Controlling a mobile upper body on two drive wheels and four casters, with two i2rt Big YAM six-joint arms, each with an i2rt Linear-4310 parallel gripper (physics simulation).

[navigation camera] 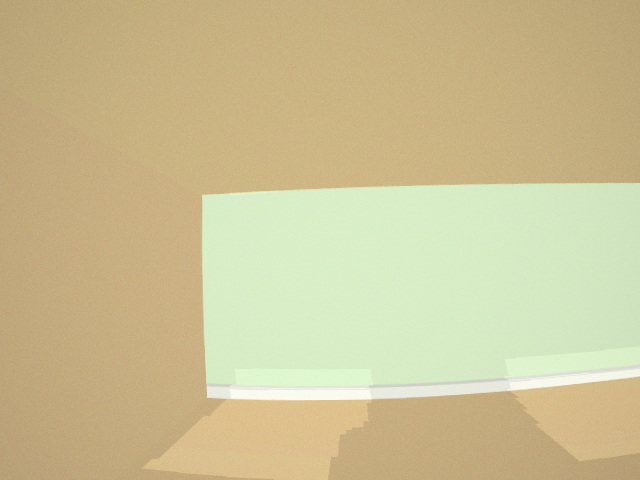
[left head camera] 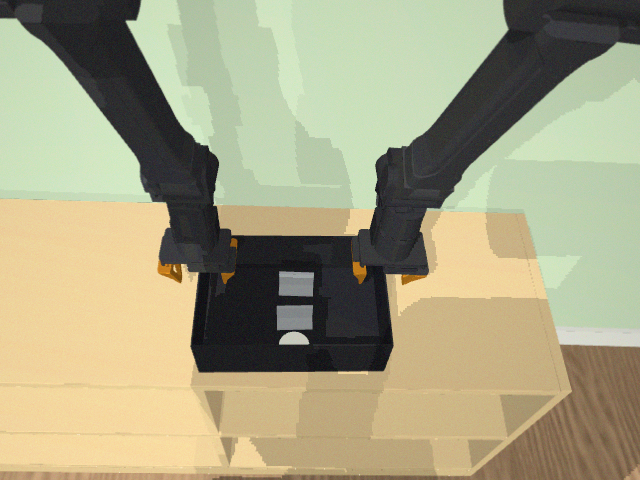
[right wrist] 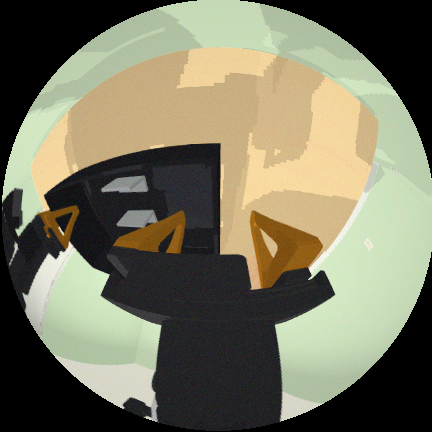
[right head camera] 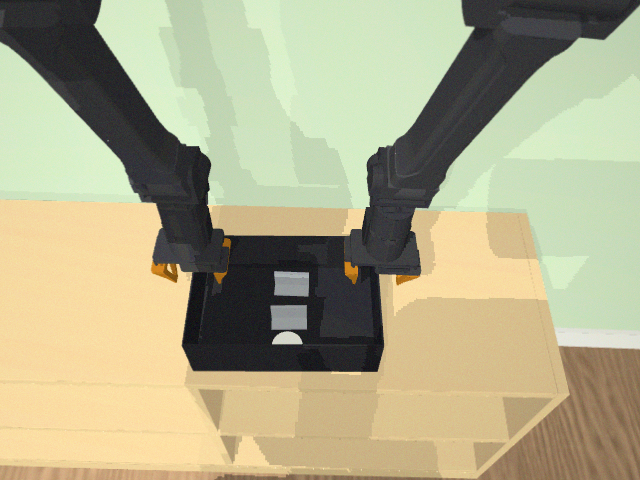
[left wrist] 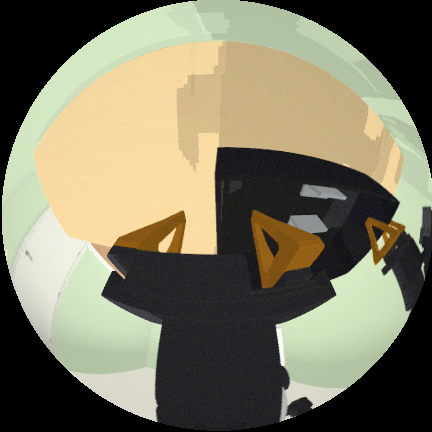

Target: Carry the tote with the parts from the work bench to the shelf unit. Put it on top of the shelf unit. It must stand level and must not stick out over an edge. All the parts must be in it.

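Frame: origin at the left arm's base, x ahead, y left, z up, level; millimetres.
Where they show: left gripper, fingertip midpoint: [left head camera: 203,280] [right wrist: 70,207] [right head camera: 198,280] [left wrist: 218,214]; right gripper, fingertip midpoint: [left head camera: 380,281] [right wrist: 217,215] [right head camera: 375,281] [left wrist: 372,218].
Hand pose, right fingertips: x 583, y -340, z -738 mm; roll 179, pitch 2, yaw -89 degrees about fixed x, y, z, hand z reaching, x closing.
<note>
After its pixels a point has its place.
The black tote [left head camera: 292,357] {x 444, y -196, z -741 mm} [right head camera: 285,357] {x 444, y -198, z -742 mm} [left wrist: 280,162] {x 641, y -87, z -731 mm} stands level on the pale wooden shelf unit [left head camera: 465,351] {x 487, y -487, z -800 mm} [right head camera: 465,351] {x 490, y -494, z -800 mm}, inside its top edges, close to the edge low in the head views. In it lie two grey parts, one [left head camera: 296,284] {x 602, y -198, z -789 mm} [right head camera: 291,284] {x 602, y -197, z -790 mm} above the other [left head camera: 294,317] {x 537, y -197, z -789 mm} [right head camera: 288,317] {x 537, y -196, z -790 mm} in the picture, and a white round part [left head camera: 293,338] {x 490, y -196, z -773 mm} [right head camera: 286,338] {x 490, y -196, z -773 mm}, half hidden by the tote wall. My left gripper [left head camera: 202,282] {x 579, y -43, z -746 mm} [right head camera: 197,282] {x 579, y -43, z -746 mm} [left wrist: 218,214] {x 579, y -43, z -746 mm} is open, its fingers on either side of the tote's left wall. My right gripper [left head camera: 381,283] {x 583, y -340, z -738 mm} [right head camera: 375,283] {x 583, y -340, z -738 mm} [right wrist: 217,215] {x 583, y -340, z -738 mm} is open likewise around the right wall.
The shelf unit's top runs on to the left and ends at the right. Its open compartments show below the tote. A pale green wall [navigation camera: 413,284] {x 808, y -304, z -1200 mm} with a white baseboard [navigation camera: 310,392] {x 796, y -176, z -1326 mm} and brown wooden floor [left head camera: 604,403] {x 615, y -1057, z -1410 mm} [right head camera: 604,403] {x 624, y -1027, z -1410 mm} also show.
</note>
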